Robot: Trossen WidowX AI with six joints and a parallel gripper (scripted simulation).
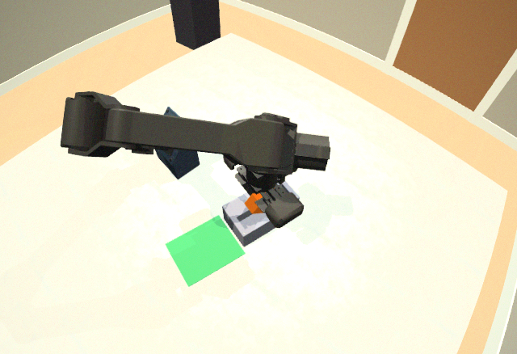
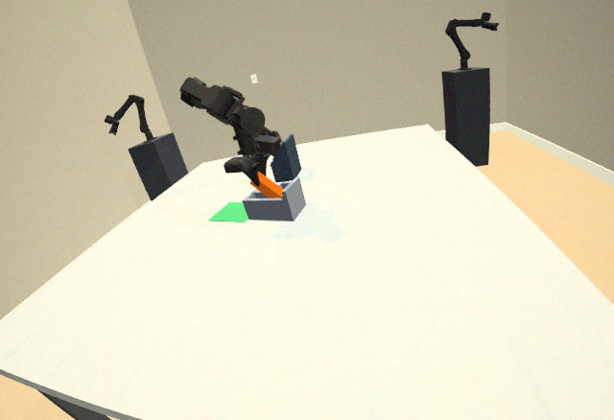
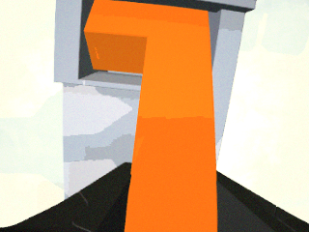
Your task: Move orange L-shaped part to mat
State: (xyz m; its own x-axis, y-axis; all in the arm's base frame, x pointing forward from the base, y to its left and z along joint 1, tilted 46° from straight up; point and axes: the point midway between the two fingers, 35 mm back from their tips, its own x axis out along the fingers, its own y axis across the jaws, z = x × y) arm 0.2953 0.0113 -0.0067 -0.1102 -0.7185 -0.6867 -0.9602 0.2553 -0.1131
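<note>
My gripper tip is now 5 cm past the green mat, 13 cm to the left of it and 12 cm above it. Also, from my gripper tip: orange L-shaped part: 1 cm behind, 4 cm to the left, 3 cm below.
</note>
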